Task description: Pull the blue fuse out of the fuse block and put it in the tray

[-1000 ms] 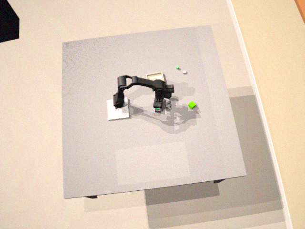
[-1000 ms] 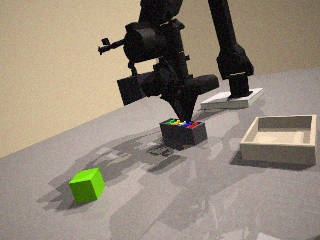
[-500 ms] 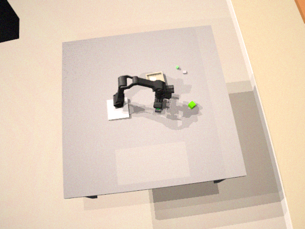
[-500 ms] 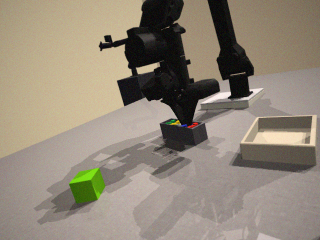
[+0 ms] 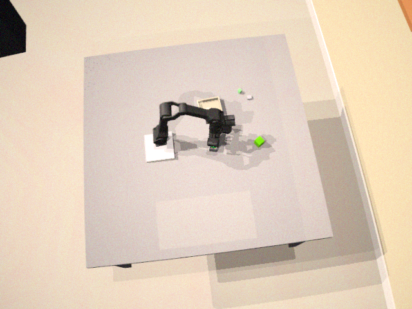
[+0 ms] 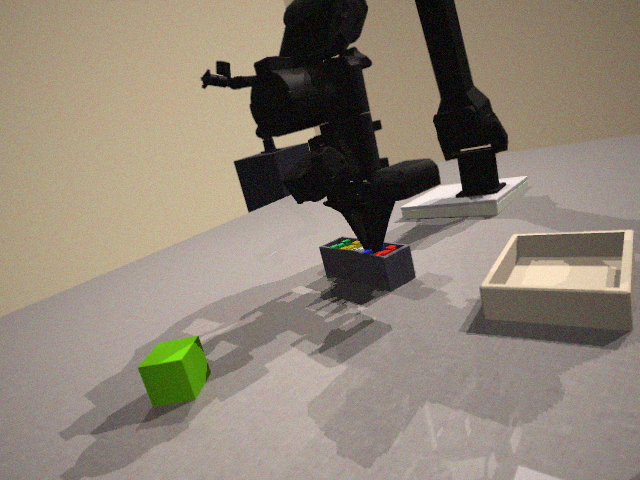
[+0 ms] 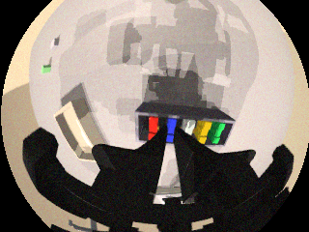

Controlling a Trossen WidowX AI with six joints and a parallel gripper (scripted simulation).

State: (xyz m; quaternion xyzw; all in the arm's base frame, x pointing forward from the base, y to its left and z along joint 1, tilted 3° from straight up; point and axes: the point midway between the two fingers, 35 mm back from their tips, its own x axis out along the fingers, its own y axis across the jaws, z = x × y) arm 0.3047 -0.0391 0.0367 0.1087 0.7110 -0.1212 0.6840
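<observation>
Right now the beige tray is 1 cm ahead of my gripper tip, 19 cm to the left of it and 3 cm below it. Also, from my gripper tip: blue fuse: 1 cm below; then bright green cube: 24 cm ahead, 8 cm to the right, 2 cm below.
</observation>
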